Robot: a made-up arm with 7 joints.
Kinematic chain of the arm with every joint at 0, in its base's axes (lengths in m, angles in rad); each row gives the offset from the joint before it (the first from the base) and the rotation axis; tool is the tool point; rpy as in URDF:
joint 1: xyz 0 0 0.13 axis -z
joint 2: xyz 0 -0.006 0.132 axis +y
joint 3: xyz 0 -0.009 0.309 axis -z
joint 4: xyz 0 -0.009 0.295 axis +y
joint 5: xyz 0 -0.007 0.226 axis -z
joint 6: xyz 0 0 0.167 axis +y
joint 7: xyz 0 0 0.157 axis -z
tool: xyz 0 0 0 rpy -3.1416 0 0
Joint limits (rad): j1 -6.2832..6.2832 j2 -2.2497..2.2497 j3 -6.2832..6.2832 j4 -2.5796..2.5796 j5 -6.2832..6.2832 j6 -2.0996..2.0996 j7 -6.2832..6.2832
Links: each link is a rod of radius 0.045 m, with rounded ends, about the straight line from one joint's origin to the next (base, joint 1, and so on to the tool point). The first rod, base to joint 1, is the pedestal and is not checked.
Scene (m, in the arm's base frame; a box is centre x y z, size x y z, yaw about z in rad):
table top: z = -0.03
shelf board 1: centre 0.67 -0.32 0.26 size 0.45 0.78 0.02 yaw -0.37
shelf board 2: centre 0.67 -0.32 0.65 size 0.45 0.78 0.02 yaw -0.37
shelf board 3: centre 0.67 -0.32 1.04 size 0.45 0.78 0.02 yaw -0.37
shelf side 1: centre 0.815 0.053 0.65 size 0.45 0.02 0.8 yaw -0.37
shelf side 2: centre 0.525 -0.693 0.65 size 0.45 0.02 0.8 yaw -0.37
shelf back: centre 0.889 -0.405 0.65 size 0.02 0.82 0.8 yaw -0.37
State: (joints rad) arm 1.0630 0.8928 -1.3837 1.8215 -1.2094 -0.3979 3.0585
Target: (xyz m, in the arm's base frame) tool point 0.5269 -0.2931 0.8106
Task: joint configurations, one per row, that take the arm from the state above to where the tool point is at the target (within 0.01 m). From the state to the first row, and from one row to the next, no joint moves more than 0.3 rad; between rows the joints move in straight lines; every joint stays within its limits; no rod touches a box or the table.
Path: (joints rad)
1: 1.2098 0.8924 -1.5667 2.0461 -1.2121 -0.2976 3.0585
2: 1.3565 0.8920 -1.7496 2.2706 -1.2147 -0.1973 3.0585
3: 1.5033 0.8916 -1.9326 2.4952 -1.2174 -0.0971 3.0585
4: 1.6547 0.9010 -2.1323 2.3254 -1.2000 -0.1284 3.0585
5: 1.8061 0.9104 -2.3320 2.1557 -1.1826 -0.1598 3.0585
6: 1.9575 0.9199 -2.5317 1.9859 -1.1653 -0.1912 3.0585
7: 1.8275 0.7957 -2.2780 1.8521 -1.1648 -0.2665 3.0585
8: 1.6975 0.6715 -2.0244 1.7182 -1.1643 -0.3419 3.0585
9: 1.5674 0.5472 -1.7707 1.5843 -1.1639 -0.4172 3.0585

